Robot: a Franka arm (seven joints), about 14 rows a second.
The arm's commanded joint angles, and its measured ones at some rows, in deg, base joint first. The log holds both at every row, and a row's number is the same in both.
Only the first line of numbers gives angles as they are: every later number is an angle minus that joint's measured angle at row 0.
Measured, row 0:
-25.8, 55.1, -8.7, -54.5, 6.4, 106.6, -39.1
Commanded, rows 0 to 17:
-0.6, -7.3, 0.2, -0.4, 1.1, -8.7, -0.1
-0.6, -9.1, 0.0, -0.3, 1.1, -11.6, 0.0
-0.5, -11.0, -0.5, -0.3, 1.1, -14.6, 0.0
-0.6, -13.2, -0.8, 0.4, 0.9, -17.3, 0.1
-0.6, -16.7, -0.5, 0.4, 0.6, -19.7, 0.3
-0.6, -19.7, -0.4, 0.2, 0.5, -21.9, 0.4
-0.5, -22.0, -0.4, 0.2, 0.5, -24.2, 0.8
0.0, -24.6, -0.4, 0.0, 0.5, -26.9, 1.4
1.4, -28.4, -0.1, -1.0, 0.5, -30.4, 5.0
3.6, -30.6, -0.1, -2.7, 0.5, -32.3, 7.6
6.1, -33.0, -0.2, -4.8, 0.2, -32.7, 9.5
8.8, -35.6, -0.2, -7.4, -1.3, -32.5, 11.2
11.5, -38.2, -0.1, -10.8, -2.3, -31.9, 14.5
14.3, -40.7, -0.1, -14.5, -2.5, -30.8, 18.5
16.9, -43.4, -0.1, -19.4, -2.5, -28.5, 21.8
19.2, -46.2, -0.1, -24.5, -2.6, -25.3, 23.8
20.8, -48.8, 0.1, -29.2, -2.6, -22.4, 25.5
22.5, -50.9, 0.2, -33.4, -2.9, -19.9, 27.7
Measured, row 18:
19.9, -42.6, 0.3, -19.4, -1.8, -26.2, 24.1
